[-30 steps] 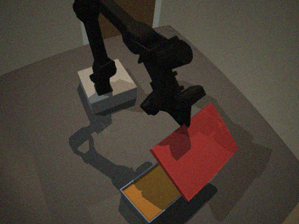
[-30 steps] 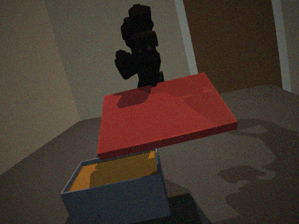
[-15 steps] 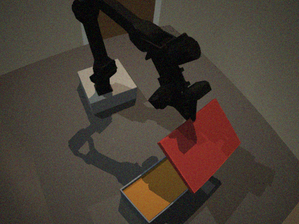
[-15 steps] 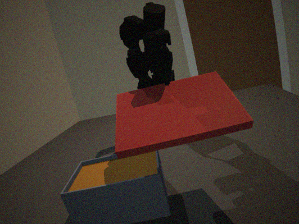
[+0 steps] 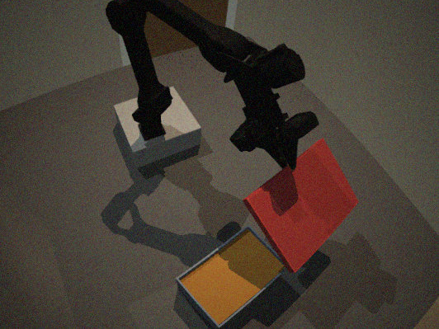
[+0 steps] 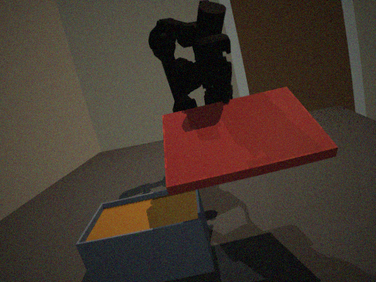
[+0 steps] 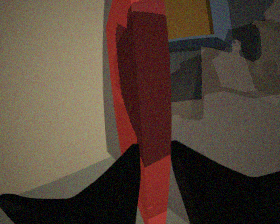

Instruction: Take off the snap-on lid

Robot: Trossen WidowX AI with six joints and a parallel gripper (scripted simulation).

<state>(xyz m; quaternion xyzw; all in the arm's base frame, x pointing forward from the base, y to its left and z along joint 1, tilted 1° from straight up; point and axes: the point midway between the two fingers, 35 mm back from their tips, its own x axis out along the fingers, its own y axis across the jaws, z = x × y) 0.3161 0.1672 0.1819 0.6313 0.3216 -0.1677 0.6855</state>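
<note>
My gripper tip is now 70 mm short of the red lid, 20 mm to the right of it and 30 mm above it. Also, from my gripper tip: grey storage box 110 mm ahead, 170 mm to the right, 180 mm below.
</note>
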